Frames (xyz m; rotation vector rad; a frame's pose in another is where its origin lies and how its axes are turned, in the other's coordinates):
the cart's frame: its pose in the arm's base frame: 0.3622 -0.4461 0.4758 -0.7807 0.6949 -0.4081
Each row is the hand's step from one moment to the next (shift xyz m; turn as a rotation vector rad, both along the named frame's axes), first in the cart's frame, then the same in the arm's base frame.
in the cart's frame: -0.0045 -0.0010 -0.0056 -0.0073 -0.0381 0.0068
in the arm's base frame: -0.0072 -0.0009 -0.0002 -0.0036 -0.0172 0.0352
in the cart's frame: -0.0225 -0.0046 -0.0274 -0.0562 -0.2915 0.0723
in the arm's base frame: -0.0355 -0.0038 -0.0011 -0.0135 -0.1215 0.2800
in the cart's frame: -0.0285 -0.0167 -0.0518 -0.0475 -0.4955 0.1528
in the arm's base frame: -0.0579 -0.0204 -0.0019 0.0320 -0.2191 0.4713
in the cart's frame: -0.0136 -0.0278 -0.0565 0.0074 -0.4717 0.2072
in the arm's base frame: -0.0516 -0.0385 -0.0021 0.1110 -0.2078 0.4582
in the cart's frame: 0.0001 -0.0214 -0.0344 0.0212 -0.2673 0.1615
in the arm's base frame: -0.0258 -0.0312 -0.0014 0.1059 -0.1055 0.2750
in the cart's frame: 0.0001 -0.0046 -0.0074 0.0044 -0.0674 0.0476
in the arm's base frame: -0.0055 -0.0067 -0.0003 0.0309 -0.0226 0.0732
